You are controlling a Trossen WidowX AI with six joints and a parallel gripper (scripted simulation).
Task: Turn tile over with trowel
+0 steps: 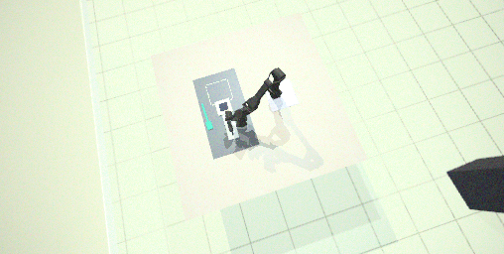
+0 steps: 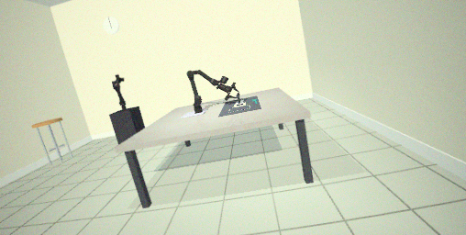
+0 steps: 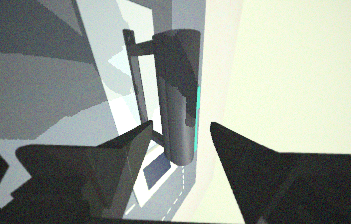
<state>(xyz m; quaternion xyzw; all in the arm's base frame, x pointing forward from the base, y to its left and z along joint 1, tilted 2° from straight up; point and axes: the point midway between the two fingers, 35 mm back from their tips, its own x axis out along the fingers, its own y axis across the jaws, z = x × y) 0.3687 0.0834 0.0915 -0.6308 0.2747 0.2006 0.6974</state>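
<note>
Now: gripper tip 110 mm to the left of the grey mat and 90 mm above it. Also, from my gripper tip: teal trowel: 140 mm ahead, 90 mm to the right, 70 mm below; tile: 140 mm to the right, 70 mm below.
</note>
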